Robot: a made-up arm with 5 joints. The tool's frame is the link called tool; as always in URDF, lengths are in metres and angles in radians. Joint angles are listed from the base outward.
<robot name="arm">
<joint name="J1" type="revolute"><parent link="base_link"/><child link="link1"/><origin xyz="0.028 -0.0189 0.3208" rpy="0 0 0"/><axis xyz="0 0 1"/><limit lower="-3.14" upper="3.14"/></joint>
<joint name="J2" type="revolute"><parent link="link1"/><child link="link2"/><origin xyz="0.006 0.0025 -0.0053" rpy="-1.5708 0 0"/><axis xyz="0 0 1"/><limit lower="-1.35" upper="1.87"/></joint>
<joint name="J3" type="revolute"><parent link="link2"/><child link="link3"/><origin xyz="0.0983 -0.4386 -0.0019" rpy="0 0 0"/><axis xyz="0 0 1"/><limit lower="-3.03" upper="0.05"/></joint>
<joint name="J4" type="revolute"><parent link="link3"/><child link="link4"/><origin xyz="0.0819 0.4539 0.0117" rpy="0 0 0"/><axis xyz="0 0 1"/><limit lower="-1.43" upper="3.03"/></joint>
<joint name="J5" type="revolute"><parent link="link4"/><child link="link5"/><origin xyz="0.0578 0.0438 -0.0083" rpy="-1.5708 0 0"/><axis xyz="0 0 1"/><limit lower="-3.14" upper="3.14"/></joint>
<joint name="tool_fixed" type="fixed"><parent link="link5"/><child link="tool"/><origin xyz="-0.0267 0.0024 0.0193" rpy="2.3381 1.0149 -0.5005"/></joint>
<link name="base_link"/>
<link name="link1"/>
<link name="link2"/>
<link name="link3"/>
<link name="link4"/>
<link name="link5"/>
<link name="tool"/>
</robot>
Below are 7 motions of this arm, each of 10 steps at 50 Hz.
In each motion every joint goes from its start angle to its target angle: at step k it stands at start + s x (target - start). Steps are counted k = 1, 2, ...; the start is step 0. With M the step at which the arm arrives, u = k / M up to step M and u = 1 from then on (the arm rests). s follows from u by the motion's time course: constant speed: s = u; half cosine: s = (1 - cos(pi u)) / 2; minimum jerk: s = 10 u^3 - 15 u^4 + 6 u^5.
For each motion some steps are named. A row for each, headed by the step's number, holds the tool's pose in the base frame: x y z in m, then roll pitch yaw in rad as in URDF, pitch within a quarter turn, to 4 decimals.
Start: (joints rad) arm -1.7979 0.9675 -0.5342 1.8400 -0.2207
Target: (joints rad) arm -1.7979 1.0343 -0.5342 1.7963 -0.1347
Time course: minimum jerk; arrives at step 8
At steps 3, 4, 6, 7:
3: -0.0279 -0.2449 0.0483 0.4676 1.0352 -1.0715
4: -0.0265 -0.2410 0.0444 0.4527 1.0488 -1.0717
6: -0.0239 -0.2339 0.0375 0.4258 1.0727 -1.0727
7: -0.0234 -0.2323 0.0361 0.4198 1.0780 -1.0731

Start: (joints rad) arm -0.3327 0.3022 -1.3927 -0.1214 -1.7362
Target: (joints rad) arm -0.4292 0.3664 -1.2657 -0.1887 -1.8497
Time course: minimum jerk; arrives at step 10
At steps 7, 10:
7: 0.7065 -0.3397 0.5186 -1.5098 -0.0535 2.3354
10: 0.6998 -0.3495 0.5019 -1.4868 -0.0659 2.3267

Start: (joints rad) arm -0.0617 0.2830 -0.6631 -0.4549 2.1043
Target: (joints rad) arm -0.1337 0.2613 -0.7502 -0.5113 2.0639
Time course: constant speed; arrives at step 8
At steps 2, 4, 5, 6, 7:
2: 0.5969 -0.0359 0.3387 0.3369 -0.5637 -2.5473
4: 0.6039 -0.0468 0.3506 0.3742 -0.5362 -2.5784
5: 0.6072 -0.0523 0.3566 0.3925 -0.5223 -2.5937
6: 0.6104 -0.0578 0.3627 0.4106 -0.5084 -2.6087
7: 0.6134 -0.0635 0.3688 0.4286 -0.4944 -2.6234

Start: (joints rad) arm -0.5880 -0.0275 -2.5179 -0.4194 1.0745
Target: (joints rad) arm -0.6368 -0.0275 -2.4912 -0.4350 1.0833
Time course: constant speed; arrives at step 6
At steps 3, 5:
3: 0.2510 -0.1433 1.2455 2.1863 0.8560 2.9849
5: 0.2521 -0.1492 1.2439 2.1831 0.8529 2.9691

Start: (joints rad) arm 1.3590 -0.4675 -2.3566 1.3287 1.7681
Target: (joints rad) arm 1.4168 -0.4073 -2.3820 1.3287 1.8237
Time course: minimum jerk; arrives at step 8
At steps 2, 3, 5, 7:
2: 0.0046 0.0187 1.2642 0.9807 -0.2231 -1.2329
3: 0.0057 0.0260 1.2648 0.9692 -0.2232 -1.2212
5: 0.0080 0.0450 1.2658 0.9390 -0.2236 -1.1908
7: 0.0089 0.0561 1.2663 0.9217 -0.2238 -1.1735

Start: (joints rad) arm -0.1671 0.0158 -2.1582 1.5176 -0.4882
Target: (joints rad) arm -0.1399 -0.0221 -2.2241 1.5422 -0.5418
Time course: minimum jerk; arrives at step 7
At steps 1, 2, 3, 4, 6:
1: 0.5323 -0.1145 1.0375 -2.0697 -1.0311 1.9429
2: 0.5270 -0.1120 1.0428 -2.0818 -1.0228 1.9617
3: 0.5171 -0.1076 1.0526 -2.1027 -1.0072 1.9951
4: 0.5051 -0.1025 1.0639 -2.1255 -0.9882 2.0327
6: 0.4889 -0.0960 1.0782 -2.1525 -0.9627 2.0787

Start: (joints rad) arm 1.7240 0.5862 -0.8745 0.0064 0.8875
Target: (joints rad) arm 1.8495 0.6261 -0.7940 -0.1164 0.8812
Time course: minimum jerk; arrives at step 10
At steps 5, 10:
5: -0.1176 0.5370 0.1466 -0.4536 -1.2607 1.0824
10: -0.1467 0.5077 0.1298 -0.4533 -1.2622 1.1478

